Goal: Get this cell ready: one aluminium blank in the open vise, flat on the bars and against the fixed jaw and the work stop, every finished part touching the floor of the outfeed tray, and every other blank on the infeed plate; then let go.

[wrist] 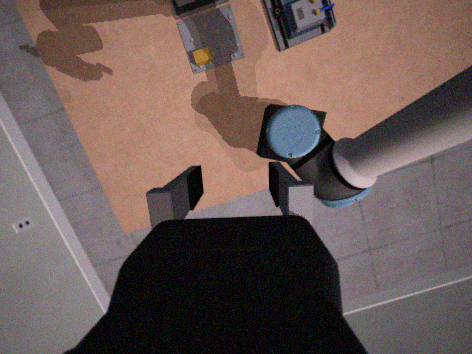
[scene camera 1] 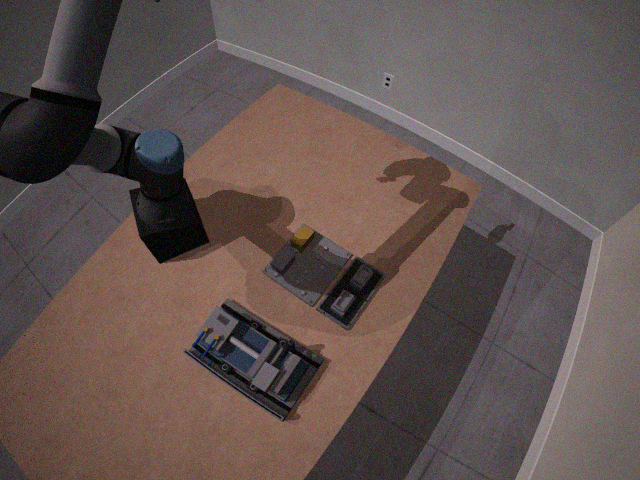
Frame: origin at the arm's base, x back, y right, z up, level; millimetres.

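Seen in the pictures: end effector, tool point: (wrist: 234, 183); arm's base, origin of the base link: (scene camera 1: 163, 206).
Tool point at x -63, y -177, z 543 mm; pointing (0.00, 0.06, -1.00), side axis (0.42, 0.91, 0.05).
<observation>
Offsets run from my tool point to a thing's top centre. "*": to the spot under its first point.
My gripper (wrist: 237, 185) is open in the wrist view, with no object between its fingers, far from the workpieces. The vise {dy +403, dx -337, dz -580 mm} (scene camera 1: 219, 320) (wrist: 305, 17) lies on the mat. A pale grey block {dy +439, dx -402, dz -564 mm} (scene camera 1: 266, 376) sits on its near side by the jaw gap; its seating against jaw and stop cannot be told. The infeed plate {dy +99, dx -343, dz -671 mm} (scene camera 1: 338, 254) (wrist: 187, 36) carries a yellow block {dy +46, dx -303, dz -636 mm} (scene camera 1: 302, 237) (wrist: 202, 56) at one corner and a dark grey block {dy +133, dx -287, dz -636 mm} (scene camera 1: 283, 260) in shadow. The outfeed tray {* dy +216, dx -474, dz -668 mm} (scene camera 1: 333, 318) holds two grey parts, one {dy +81, dx -496, dz -638 mm} (scene camera 1: 361, 276) at the far end and one {dy +170, dx -479, dz -638 mm} (scene camera 1: 341, 302) at the near end.
The arm's black base (scene camera 1: 168, 222) and blue joint cap (scene camera 1: 160, 150) (wrist: 293, 131) stand left of the plate in the scene view. Blue handles {* dy +437, dx -254, dz -569 mm} (scene camera 1: 209, 346) with yellow ends rise from the vise's left end. The outfeed tray lies close beside the infeed plate. Arm shadows cross the mat and plate.
</observation>
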